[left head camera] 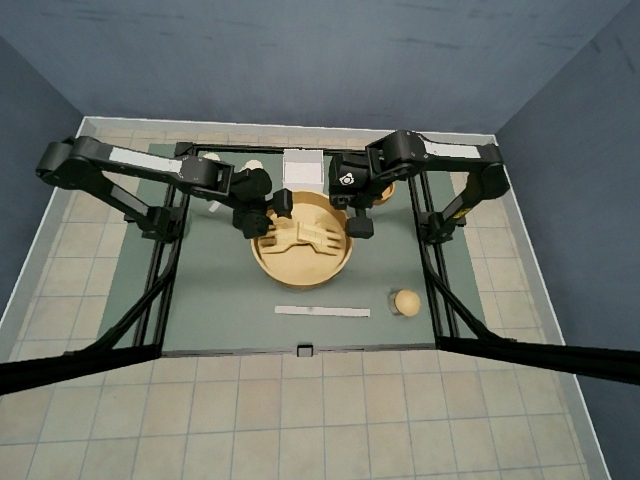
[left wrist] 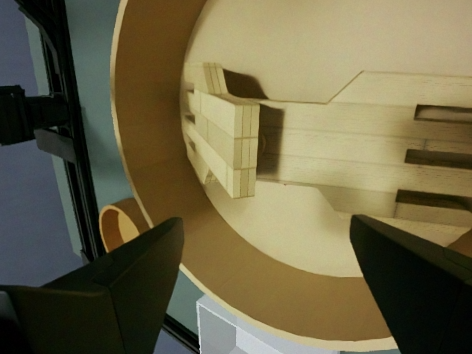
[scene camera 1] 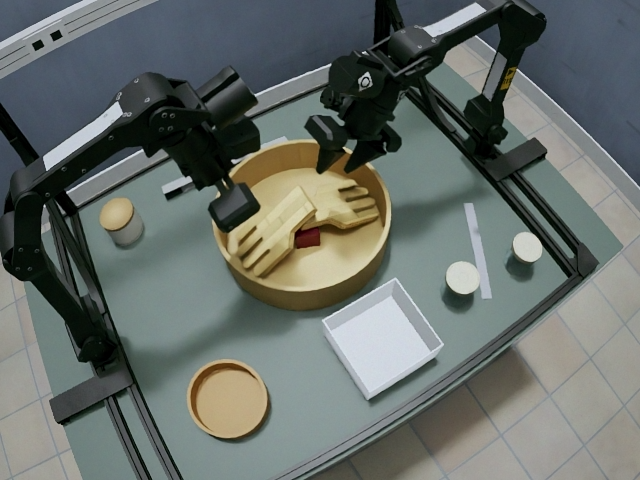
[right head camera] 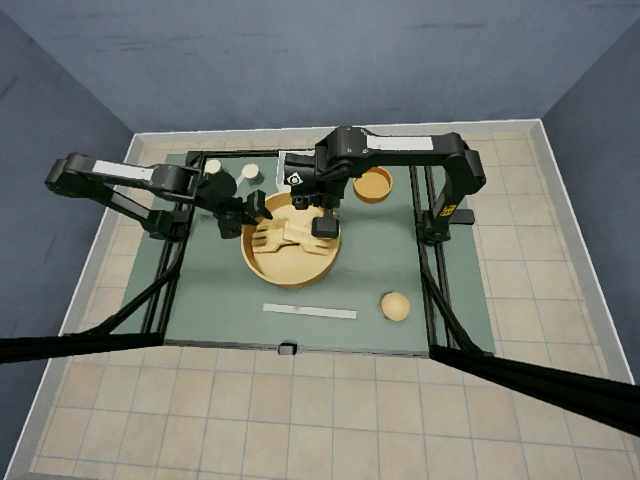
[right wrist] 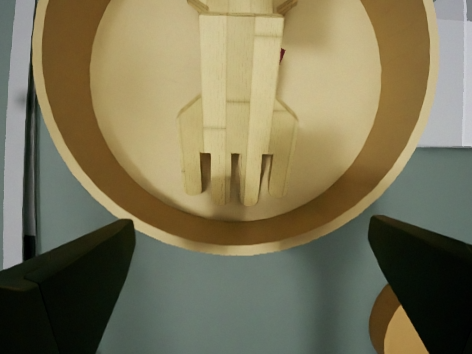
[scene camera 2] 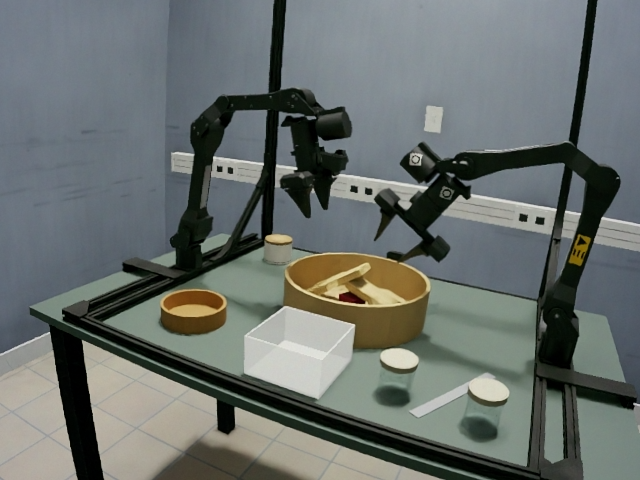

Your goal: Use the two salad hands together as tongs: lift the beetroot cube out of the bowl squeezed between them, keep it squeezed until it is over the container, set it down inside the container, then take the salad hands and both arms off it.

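Frame: origin at the left arm's base, x right, y ahead, z up, level; millimetres.
Seen in the pictures: left gripper, between the fingertips: [left head camera: 282, 220] [left wrist: 266, 226] [scene camera 1: 332, 172] [right head camera: 265, 221] [scene camera 2: 386, 251]; right gripper, between the fingertips: [left head camera: 343, 215] [right head camera: 320, 215] [right wrist: 253, 229] [scene camera 2: 317, 213]; left arm's base, origin of its link: [left head camera: 168, 234] [scene camera 1: 479, 147] [right head camera: 175, 234] [scene camera 2: 554, 358]; right arm's base, origin of its link: [left head camera: 429, 236] [left wrist: 61, 110] [scene camera 1: 102, 348] [right head camera: 429, 236] [scene camera 2: 188, 266].
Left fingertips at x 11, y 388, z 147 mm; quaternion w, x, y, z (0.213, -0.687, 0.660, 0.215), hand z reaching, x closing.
Pixels of each thing's top centre, then the offset from my left fingertips to it.
- dark red beetroot cube, centre of its top: [scene camera 1: 305, 226] [scene camera 2: 352, 295] dx -5, dy +63, dz -115 mm
- round wooden bowl, centre of its top: [left wrist: 245, 139] [right wrist: 237, 46] [scene camera 1: 300, 207] [scene camera 2: 358, 276] [left head camera: 302, 233] [right head camera: 289, 233] dx +12, dy +61, dz -73 mm
- white square container, centre of its top: [scene camera 1: 383, 333] [scene camera 2: 302, 330] [left head camera: 303, 165] [right head camera: 296, 166] dx -260, dy +62, dz -90 mm
- shallow round dish, centre of its top: [right wrist: 445, 338] [scene camera 1: 225, 398] [left wrist: 122, 245] [scene camera 2: 193, 302] [right head camera: 372, 181] [left head camera: 376, 183] dx -216, dy +342, dz -126 mm
- pale strip, centre of its top: [scene camera 2: 455, 393] [scene camera 1: 477, 248] dx -203, dy -216, dz -164 mm
- jar, centre of its top: [scene camera 1: 115, 212] [scene camera 2: 278, 238] [right head camera: 395, 306] [left head camera: 408, 302] dx +227, dy +387, dz -98 mm
The dark red beetroot cube [scene camera 1: 308, 238] [scene camera 2: 351, 298] lies on the floor of the round wooden bowl [scene camera 1: 310, 300] [scene camera 2: 382, 328], beside the crossed handles. Two pale wooden salad hands lie in the bowl: one salad hand [scene camera 1: 273, 237] [right wrist: 239, 85] rests its handle on top of the other salad hand [scene camera 1: 348, 204] [left wrist: 340, 140]. The white square container [scene camera 1: 415, 316] [scene camera 2: 279, 369] stands beside the bowl. My left gripper [scene camera 1: 334, 170] [scene camera 2: 388, 249] [left wrist: 266, 226] is open, tilted, just above the bowl rim. My right gripper [scene camera 2: 316, 212] [right wrist: 253, 229] is open, higher above the bowl's other side.
A shallow round dish [scene camera 2: 193, 321] stands left of the container in scene camera 1. Two jars [scene camera 1: 462, 277] [scene camera 1: 526, 248] and a pale strip [scene camera 1: 478, 253] are to its right. Another jar [scene camera 1: 121, 222] stands at the far left. Black rails border the table.
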